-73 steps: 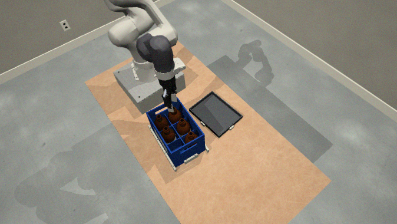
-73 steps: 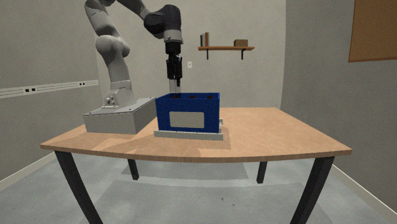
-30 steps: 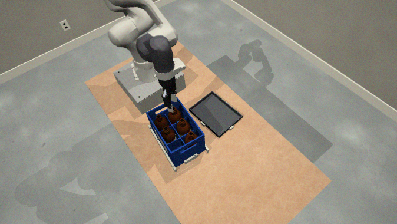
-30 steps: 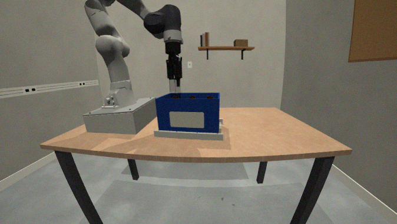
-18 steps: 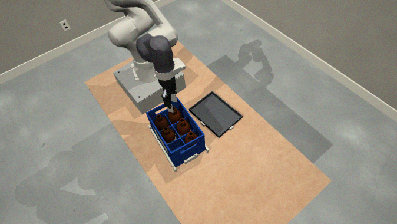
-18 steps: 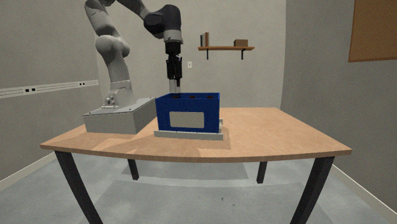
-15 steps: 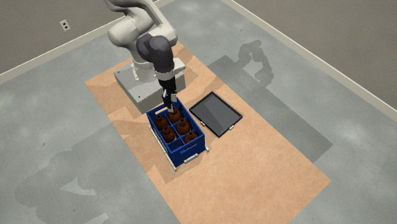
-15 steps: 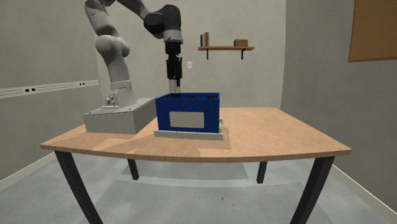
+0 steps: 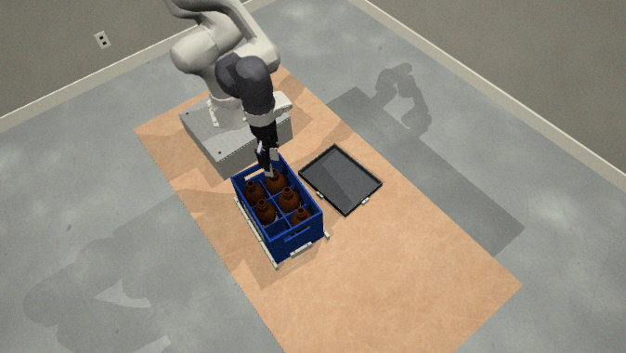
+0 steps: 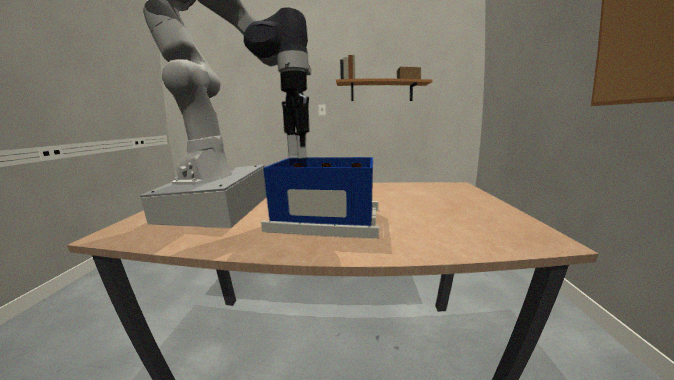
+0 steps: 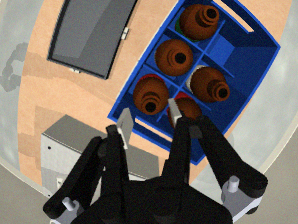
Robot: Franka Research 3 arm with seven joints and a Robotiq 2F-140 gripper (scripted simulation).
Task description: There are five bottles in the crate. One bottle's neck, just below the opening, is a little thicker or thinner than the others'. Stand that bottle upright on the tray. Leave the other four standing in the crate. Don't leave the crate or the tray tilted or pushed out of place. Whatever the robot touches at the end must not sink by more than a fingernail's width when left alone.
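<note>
Right now my hand is 13 cm above the bottle and 9 cm to the left of it. Also, from my hand: blue crate: 13 cm below, 9 cm ahead, 4 cm to the right; dark grey tray: 23 cm to the left, 20 cm below, 6 cm ahead.
</note>
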